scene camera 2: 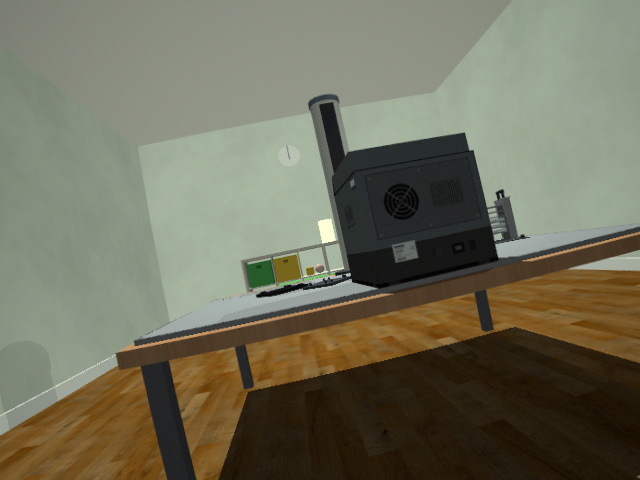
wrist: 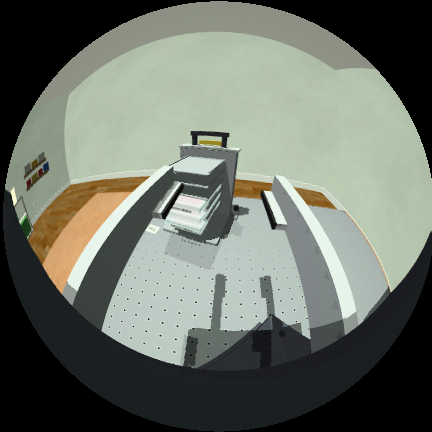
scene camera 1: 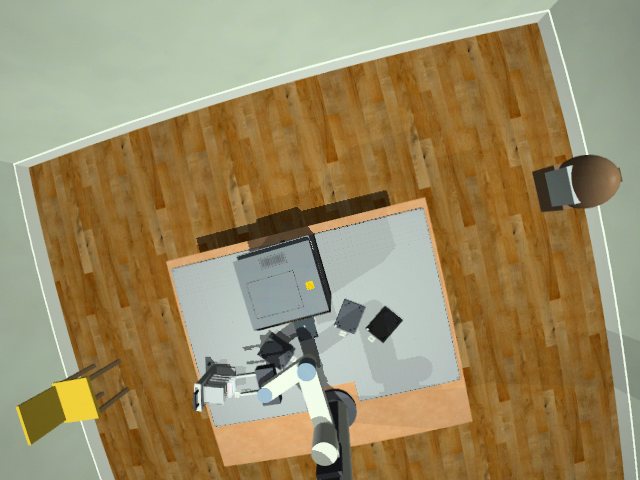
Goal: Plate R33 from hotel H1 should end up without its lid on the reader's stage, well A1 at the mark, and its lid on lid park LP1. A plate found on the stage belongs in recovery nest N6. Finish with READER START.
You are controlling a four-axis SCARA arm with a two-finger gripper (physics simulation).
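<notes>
The plate hotel stands at the table's left end. Its lower shelves hold stacked pale plates; R33 cannot be told apart. My gripper faces the hotel from a short distance. Its two parallel fingers stand at their narrow setting with a gap and nothing between them, so it is shut and empty. In the wrist view the stack appears between the fingers, left of centre. The reader stands at the back. Its dark stage projects at the front, partly in shadow; its A1 mark is unreadable.
A dark raised nest stands behind the arm's forearm. A grey pad and a black pad lie right of the reader; their labels are unreadable. The arm's column rises at the table's front. A yellow chair stands off the left side.
</notes>
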